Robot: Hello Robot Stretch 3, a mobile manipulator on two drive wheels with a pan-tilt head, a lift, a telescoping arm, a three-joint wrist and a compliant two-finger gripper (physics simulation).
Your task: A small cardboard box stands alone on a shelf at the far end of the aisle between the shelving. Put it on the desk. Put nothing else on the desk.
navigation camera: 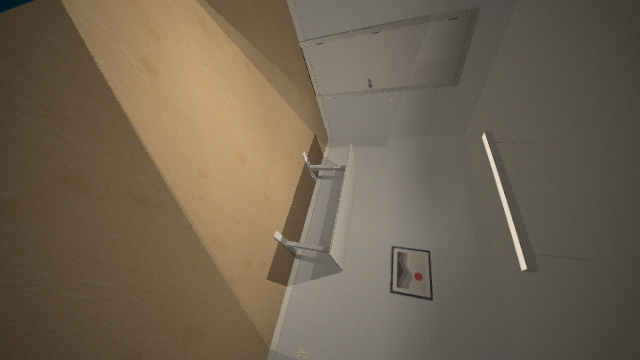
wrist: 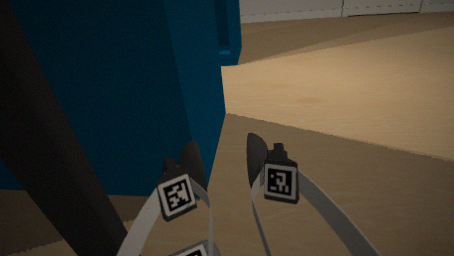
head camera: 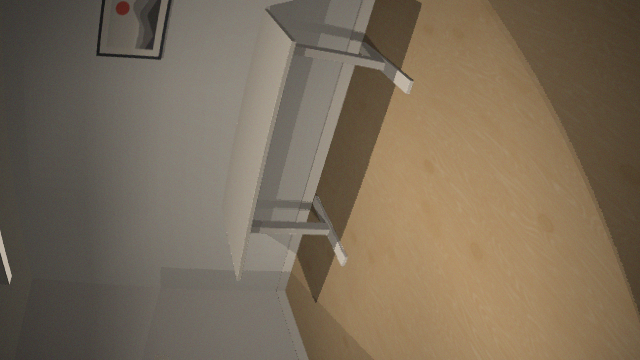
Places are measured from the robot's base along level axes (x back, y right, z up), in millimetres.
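Pixels of known places: gripper, between the fingertips: point(wrist: 223, 155).
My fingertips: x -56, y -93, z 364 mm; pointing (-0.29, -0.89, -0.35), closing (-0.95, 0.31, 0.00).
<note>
Behind a point stands the place of what it marks.
The desk point(head camera: 260, 125) @[x -2386, y 183, z 721 mm] point(navigation camera: 343, 210) @[x -2451, y 148, z 720 mm] has a pale top and light legs. It stands along the wall, in the middle of the head view and right of centre in the navigation view, both of which are turned sideways. No object shows on its top. The small cardboard box does not show in the head, navigation or wrist view. My gripper point(wrist: 223, 155) @[x -56, y -93, z 364 mm] is open in the wrist view, with its two dark fingertips apart and floor and a blue panel's edge behind them. The desk does not show in the wrist view.
A large blue shelving panel point(wrist: 100, 100) @[x 71, y -471, z 292 mm] fills the upper left of the wrist view, close beyond the left finger. A dark post point(wrist: 50, 125) crosses in front of it. A door point(navigation camera: 400, 60) @[x -2726, y -1876, z 1330 mm], a framed picture point(head camera: 150, 25) @[x -2741, y 783, z 1415 mm] point(navigation camera: 411, 287) @[x -2624, y 982, z 1536 mm] and a hanging lamp point(navigation camera: 505, 205) @[x -1868, y -39, z 2078 mm] also show.
</note>
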